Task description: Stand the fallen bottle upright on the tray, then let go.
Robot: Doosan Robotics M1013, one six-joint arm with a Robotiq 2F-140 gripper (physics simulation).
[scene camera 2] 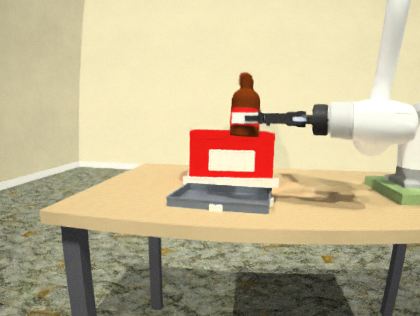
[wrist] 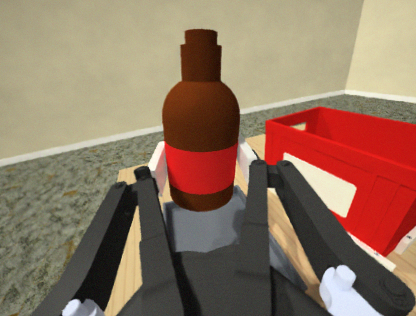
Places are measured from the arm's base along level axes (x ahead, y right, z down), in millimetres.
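Pixels of known places: gripper, between the fingertips: (scene camera 2: 237,117); arm's base, origin of its link: (scene camera 2: 416,184).
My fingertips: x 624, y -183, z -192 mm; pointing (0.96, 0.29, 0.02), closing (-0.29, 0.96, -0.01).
Ahead of a thing's pixels: the offset from my fingertips to its middle. "spot": to the spot under its first point. Level surfaces: height alone.
The brown bottle {dz -33, dx -21, dy -2 mm} (scene camera 2: 245,101) (wrist: 201,117) with a red label is upright, neck up, in the air above the grey tray {dz +209, dx +31, dy +14 mm} (scene camera 2: 190,202) (wrist: 200,235). Its base is well clear of the tray. My gripper (scene camera 2: 246,118) (wrist: 201,147) reaches in horizontally from the right in the scene view and is shut on the bottle at its label, with one light pad on each side in the wrist view. The tray lies flat on the table, and part of it is hidden behind the gripper in the wrist view.
A red crate {dz +134, dx +24, dy +309 mm} (scene camera 2: 231,142) (wrist: 280,142) with a pale label stands behind the tray in the scene view, on a white base {spot: dz +204, dx +157, dy +195 mm} (scene camera 2: 187,180). The wooden table {dz +221 mm} (scene camera 2: 100,210) has its near edge in front of the tray. The arm's green base plate (scene camera 2: 395,192) is at the right.
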